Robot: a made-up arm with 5 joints.
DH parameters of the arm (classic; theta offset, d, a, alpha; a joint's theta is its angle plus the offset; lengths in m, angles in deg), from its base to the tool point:
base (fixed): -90 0.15 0 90
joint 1: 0 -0.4 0.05 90
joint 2: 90 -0.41 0.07 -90
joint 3: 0 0.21 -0.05 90
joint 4: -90 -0.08 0.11 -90
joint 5: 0 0.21 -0.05 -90
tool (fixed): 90 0.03 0 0
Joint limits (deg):
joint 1: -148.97..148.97
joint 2: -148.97..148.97
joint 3: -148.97..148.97
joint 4: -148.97..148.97
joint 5: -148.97..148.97
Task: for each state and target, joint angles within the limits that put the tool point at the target. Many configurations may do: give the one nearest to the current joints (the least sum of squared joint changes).
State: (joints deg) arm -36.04 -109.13 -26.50 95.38 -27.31
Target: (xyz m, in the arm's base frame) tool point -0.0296 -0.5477 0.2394
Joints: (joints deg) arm -60.43 -90.11 -32.35 98.40 -31.47
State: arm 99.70 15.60 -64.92 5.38 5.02
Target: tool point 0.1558 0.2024 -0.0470
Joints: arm 114.87 -11.48 -79.08 10.68 -1.13
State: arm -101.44 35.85 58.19 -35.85 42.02
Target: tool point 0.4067 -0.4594 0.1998
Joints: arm -78.73 38.13 78.47 -52.93 32.62
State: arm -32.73 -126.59 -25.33 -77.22 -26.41
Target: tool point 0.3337 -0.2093 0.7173
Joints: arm -18.15 -128.25 -21.20 -107.23 -34.53
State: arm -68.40 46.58 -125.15 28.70 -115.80
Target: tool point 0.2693 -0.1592 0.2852
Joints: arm -71.21 3.93 -102.96 15.90 -111.26
